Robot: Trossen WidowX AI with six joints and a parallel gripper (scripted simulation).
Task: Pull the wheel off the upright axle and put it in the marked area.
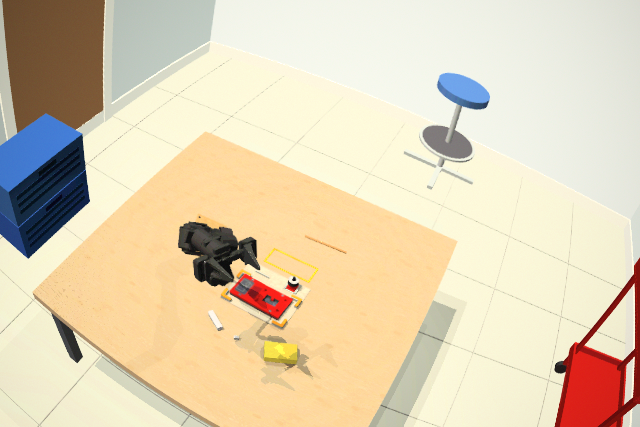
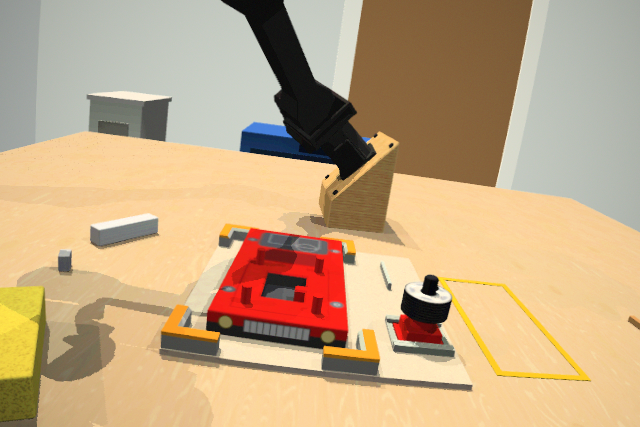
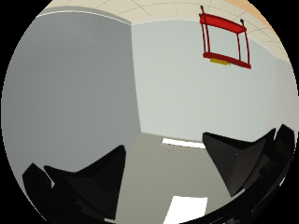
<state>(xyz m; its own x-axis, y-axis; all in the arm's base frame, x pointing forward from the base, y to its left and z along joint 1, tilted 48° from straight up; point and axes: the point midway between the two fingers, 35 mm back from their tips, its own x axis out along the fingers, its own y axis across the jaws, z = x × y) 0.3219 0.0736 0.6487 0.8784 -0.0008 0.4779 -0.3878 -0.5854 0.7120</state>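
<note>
Right now the black wheel is 4 cm behind my gripper tip, 48 cm to the left of it and 52 cm below it. The rest, counted from my gripper tip: yellow block: 7 cm ahead, 17 cm to the left, 54 cm below; then grey bar: 19 cm behind, 17 cm to the left, 54 cm below; then small grey cube: 9 cm behind, 15 cm to the left, 55 cm below.
</note>
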